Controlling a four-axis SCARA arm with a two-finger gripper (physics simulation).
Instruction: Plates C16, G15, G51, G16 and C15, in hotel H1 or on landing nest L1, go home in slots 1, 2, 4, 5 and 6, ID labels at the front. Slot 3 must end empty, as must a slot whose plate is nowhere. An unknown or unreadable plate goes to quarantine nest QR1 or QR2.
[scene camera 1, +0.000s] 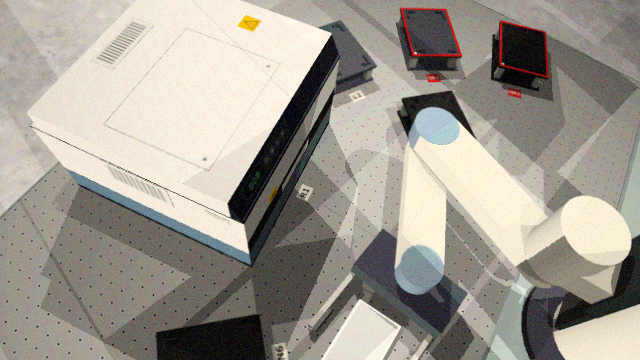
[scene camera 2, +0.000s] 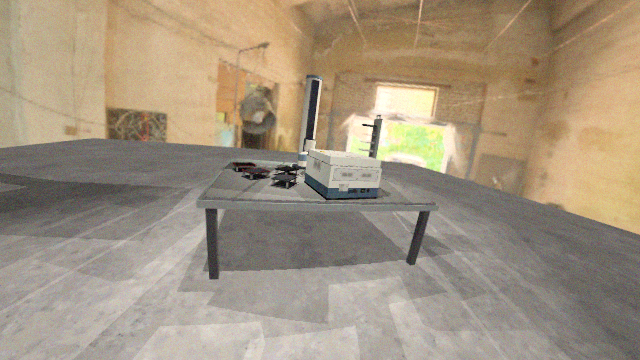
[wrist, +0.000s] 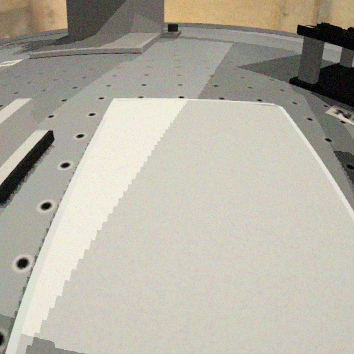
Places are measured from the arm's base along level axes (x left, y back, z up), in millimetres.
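Pixels of known places: gripper, between the fingertips: (scene camera 1: 348, 359) (wrist: 214, 124); arm's base, origin of its link: (scene camera 1: 584, 337) (scene camera 2: 304, 167).
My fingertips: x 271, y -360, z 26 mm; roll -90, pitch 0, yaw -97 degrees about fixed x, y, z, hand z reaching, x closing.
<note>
Ahead of a thing's pixels: the offset from my fingertips to its top centre. "*": to the spot under its first point.
A white flat-topped block {dx -34, dy +6, dz +1 mm} (scene camera 1: 362, 332) (wrist: 215, 210) lies on the table; no ID label shows on it. My gripper (scene camera 1: 369, 343) is open above it, empty, one finger towards each long side; one finger shows at the left edge of the wrist view. Landing nest L1 {dx -551, dy -360, dz +42 mm} (scene camera 1: 350, 57) shows no plate on its visible part. Quarantine nests QR1 {dx -743, dy -207, dz +42 mm} (scene camera 1: 430, 32) and QR2 {dx -839, dy +8, dz +42 mm} (scene camera 1: 524, 49) have red rims and bare tops. A dark rack with shelves {* dx +306, dy +58, dz +320 mm} (scene camera 2: 374, 142) stands behind the instrument, probably hotel H1; its plates are too small to read. No plate ID is readable.
A large white and blue instrument {dx -194, dy -441, dz +233 mm} (scene camera 1: 165, 100) (scene camera 2: 345, 175) stands beside the R1 label {* dx -225, dy -232, dz -13 mm} (scene camera 1: 304, 192). A black nest {* dx +99, dy -200, dz +36 mm} (scene camera 1: 210, 340) (wrist: 310, 60) stands by the N6 label. Another black nest {dx -502, dy -71, dz +46 mm} (scene camera 1: 430, 102) is partly under the arm. A grey column {* dx +315, dy +92, dz +10 mm} (wrist: 115, 22) rises at the back.
</note>
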